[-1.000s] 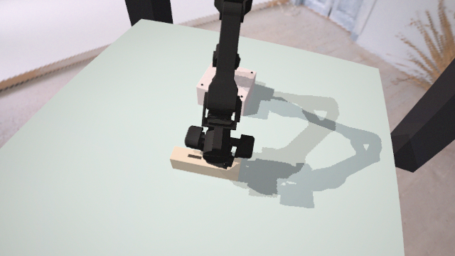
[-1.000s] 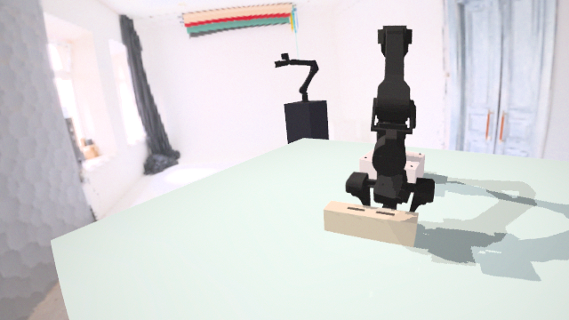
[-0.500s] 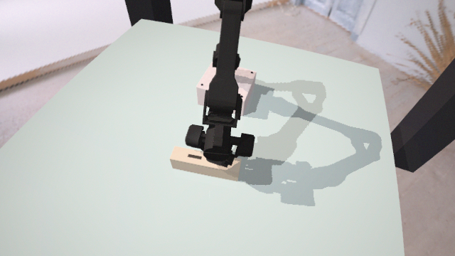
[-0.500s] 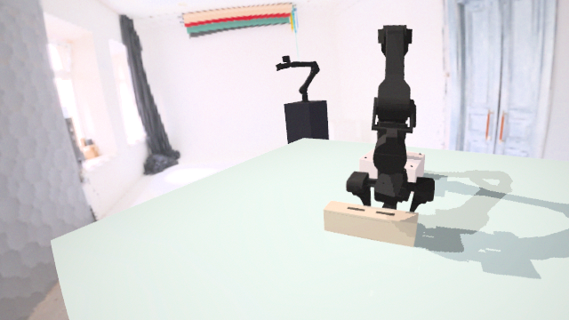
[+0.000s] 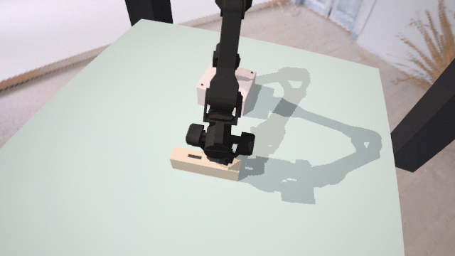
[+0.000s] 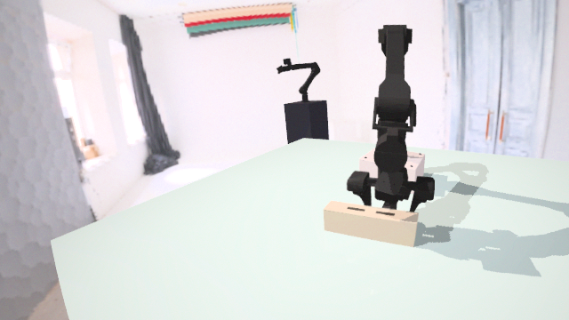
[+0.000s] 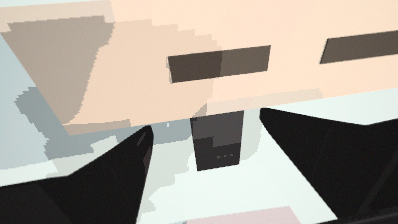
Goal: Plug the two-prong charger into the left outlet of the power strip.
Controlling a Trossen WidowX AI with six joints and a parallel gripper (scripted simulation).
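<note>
Now: the dark charger 2 cm ahead of my gripper tip and 1 cm above it.
</note>
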